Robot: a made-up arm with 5 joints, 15 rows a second.
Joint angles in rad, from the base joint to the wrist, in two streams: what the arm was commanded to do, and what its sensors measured. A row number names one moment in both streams.
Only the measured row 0 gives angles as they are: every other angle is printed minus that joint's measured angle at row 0.
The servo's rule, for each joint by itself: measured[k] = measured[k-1] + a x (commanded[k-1-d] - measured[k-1]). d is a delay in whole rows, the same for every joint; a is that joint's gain. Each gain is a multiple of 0.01, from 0.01 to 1. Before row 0 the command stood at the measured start. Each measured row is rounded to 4 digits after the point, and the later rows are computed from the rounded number. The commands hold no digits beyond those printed.
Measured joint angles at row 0: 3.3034 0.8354 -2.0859 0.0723 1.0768
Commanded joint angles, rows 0 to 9: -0.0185 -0.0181 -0.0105 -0.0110 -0.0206; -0.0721 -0.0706 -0.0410 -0.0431 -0.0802; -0.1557 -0.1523 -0.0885 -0.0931 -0.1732; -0.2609 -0.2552 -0.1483 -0.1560 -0.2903; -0.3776 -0.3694 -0.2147 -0.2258 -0.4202; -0.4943 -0.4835 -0.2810 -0.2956 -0.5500; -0.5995 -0.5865 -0.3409 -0.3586 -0.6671; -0.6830 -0.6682 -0.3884 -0.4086 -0.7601; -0.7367 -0.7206 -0.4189 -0.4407 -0.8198; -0.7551 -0.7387 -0.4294 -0.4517 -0.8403
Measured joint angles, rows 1 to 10: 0.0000 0.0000 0.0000 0.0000 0.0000; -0.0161 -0.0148 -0.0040 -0.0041 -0.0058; -0.0648 -0.0606 -0.0181 -0.0185 -0.0266; -0.1439 -0.1358 -0.0449 -0.0461 -0.0676; -0.2457 -0.2337 -0.0842 -0.0868 -0.1300; -0.3605 -0.3450 -0.1338 -0.1382 -0.2113; -0.4769 -0.4586 -0.1897 -0.1964 -0.3061; -0.5836 -0.5635 -0.2472 -0.2564 -0.4072; -0.6701 -0.6494 -0.3009 -0.3127 -0.5060; -0.7280 -0.7078 -0.3457 -0.3601 -0.5939
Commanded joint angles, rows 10 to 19: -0.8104 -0.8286 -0.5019 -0.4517 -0.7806; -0.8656 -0.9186 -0.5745 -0.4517 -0.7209; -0.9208 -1.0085 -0.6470 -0.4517 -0.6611; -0.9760 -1.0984 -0.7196 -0.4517 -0.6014; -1.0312 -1.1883 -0.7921 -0.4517 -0.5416; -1.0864 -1.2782 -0.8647 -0.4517 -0.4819; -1.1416 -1.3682 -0.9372 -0.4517 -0.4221; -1.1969 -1.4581 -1.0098 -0.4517 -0.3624; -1.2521 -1.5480 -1.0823 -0.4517 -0.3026; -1.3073 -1.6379 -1.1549 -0.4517 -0.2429
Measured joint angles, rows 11 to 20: -0.7516 -0.7331 -0.3775 -0.3940 -0.6629; -0.8028 -0.8114 -0.4248 -0.4153 -0.6959; -0.8574 -0.8993 -0.4817 -0.4288 -0.7029; -0.9126 -0.9888 -0.5445 -0.4373 -0.6912; -0.9678 -1.0787 -0.6110 -0.4426 -0.6661; -1.0230 -1.1686 -0.6798 -0.4460 -0.6312; -1.0782 -1.2585 -0.7501 -0.4481 -0.5894; -1.1334 -1.3485 -0.8212 -0.4494 -0.5426; -1.1886 -1.4384 -0.8929 -0.4503 -0.4921; -1.2438 -1.5283 -0.9649 -0.4508 -0.4390
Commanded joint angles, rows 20 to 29: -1.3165 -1.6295 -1.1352 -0.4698 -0.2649; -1.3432 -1.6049 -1.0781 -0.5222 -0.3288; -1.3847 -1.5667 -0.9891 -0.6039 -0.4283; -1.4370 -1.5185 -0.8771 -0.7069 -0.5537; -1.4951 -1.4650 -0.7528 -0.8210 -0.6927; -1.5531 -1.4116 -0.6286 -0.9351 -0.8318; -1.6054 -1.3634 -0.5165 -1.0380 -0.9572; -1.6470 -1.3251 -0.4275 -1.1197 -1.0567; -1.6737 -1.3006 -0.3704 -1.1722 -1.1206; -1.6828 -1.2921 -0.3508 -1.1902 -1.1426
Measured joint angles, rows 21 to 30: -1.2990 -1.6182 -1.0371 -0.4511 -0.3841; -1.3142 -1.6275 -1.0744 -0.4580 -0.3507; -1.3394 -1.6090 -1.0758 -0.4818 -0.3446; -1.3788 -1.5743 -1.0429 -0.5270 -0.3680; -1.4294 -1.5285 -0.9799 -0.5936 -0.4200; -1.4866 -1.4764 -0.8936 -0.6777 -0.4964; -1.5445 -1.4233 -0.7929 -0.7729 -0.5903; -1.5975 -1.3742 -0.6879 -0.8710 -0.6930; -1.6406 -1.3339 -0.5889 -0.9630 -0.7948; -1.6694 -1.3066 -0.5059 -1.0404 -0.8860
